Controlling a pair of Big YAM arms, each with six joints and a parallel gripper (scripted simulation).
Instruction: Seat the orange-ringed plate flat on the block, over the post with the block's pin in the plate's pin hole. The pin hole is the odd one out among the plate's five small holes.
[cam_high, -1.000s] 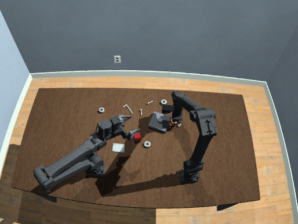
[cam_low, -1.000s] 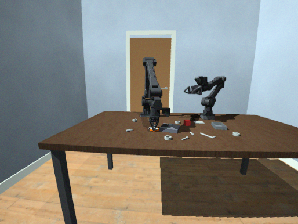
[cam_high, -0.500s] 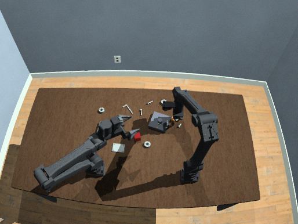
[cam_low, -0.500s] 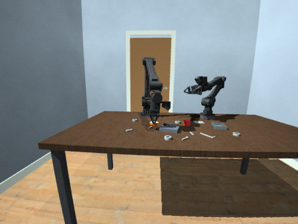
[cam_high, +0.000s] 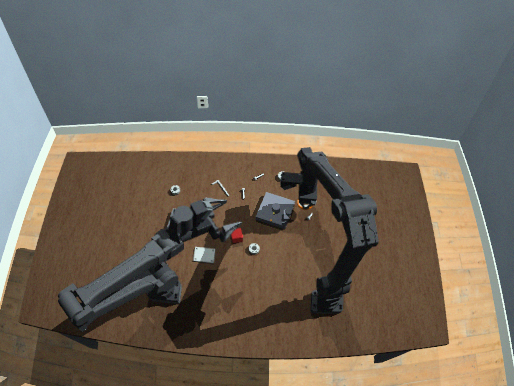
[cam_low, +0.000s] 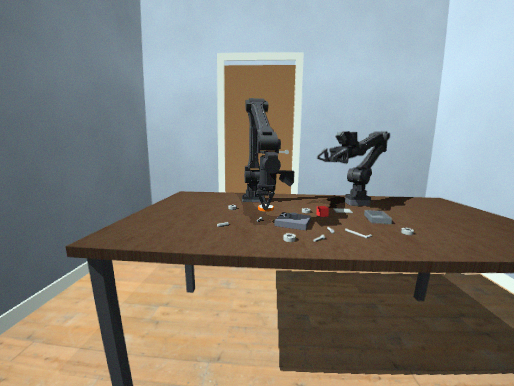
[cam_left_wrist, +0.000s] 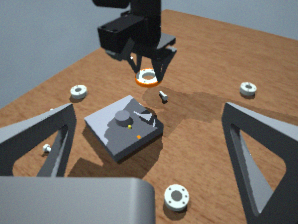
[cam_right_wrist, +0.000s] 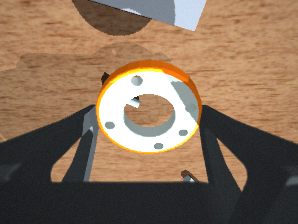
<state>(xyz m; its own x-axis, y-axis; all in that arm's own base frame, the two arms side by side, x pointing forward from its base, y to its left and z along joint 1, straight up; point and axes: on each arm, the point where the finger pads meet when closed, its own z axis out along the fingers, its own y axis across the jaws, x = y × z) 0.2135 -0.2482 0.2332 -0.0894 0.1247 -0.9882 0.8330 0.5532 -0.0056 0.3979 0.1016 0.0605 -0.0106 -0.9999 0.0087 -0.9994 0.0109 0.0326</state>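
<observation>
Right now my right hand is 12 cm to the right of the grey block, 5 cm above it and 4 cm past it. Also, from my right hand: red cube: 26 cm to the left, 14 cm behind, 6 cm below; then grey tray: 49 cm to the left, 11 cm behind, 7 cm below.
</observation>
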